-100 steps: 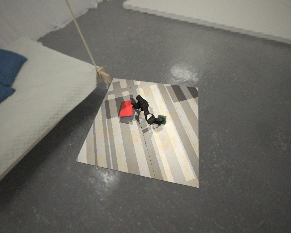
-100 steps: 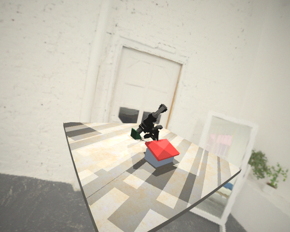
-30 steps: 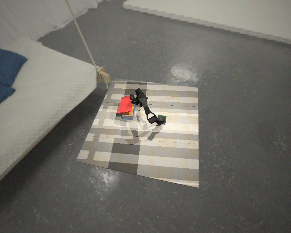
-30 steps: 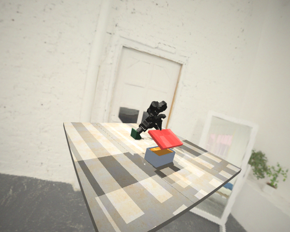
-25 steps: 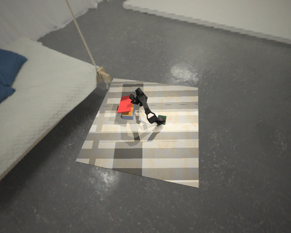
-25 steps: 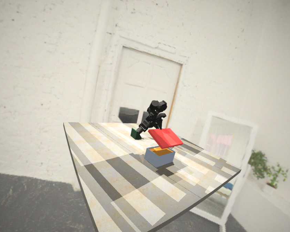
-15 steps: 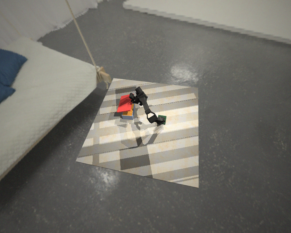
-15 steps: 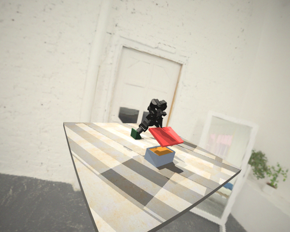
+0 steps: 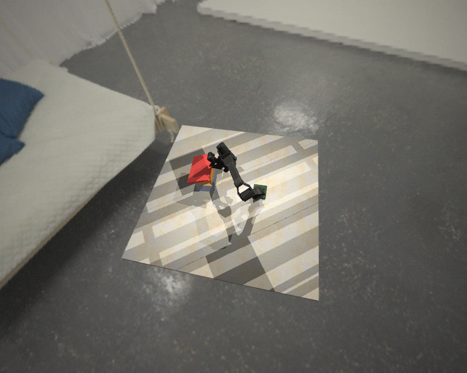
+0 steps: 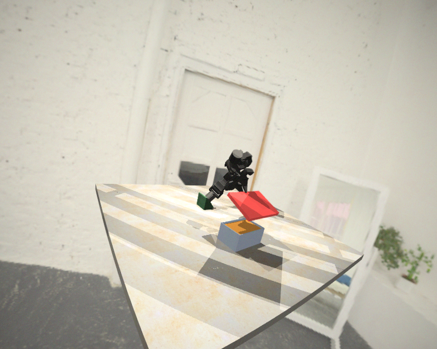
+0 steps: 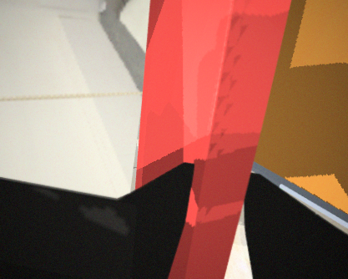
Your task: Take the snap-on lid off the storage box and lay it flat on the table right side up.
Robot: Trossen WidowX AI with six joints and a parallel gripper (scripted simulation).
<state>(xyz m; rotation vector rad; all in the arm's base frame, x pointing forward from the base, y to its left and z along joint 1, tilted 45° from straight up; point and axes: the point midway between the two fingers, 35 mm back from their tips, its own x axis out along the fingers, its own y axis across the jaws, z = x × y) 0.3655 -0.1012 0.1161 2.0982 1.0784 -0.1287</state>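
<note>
Now: the red lid 7 cm ahead of my gripper tip, 2 cm to the left of it and 2 cm below it.
</note>
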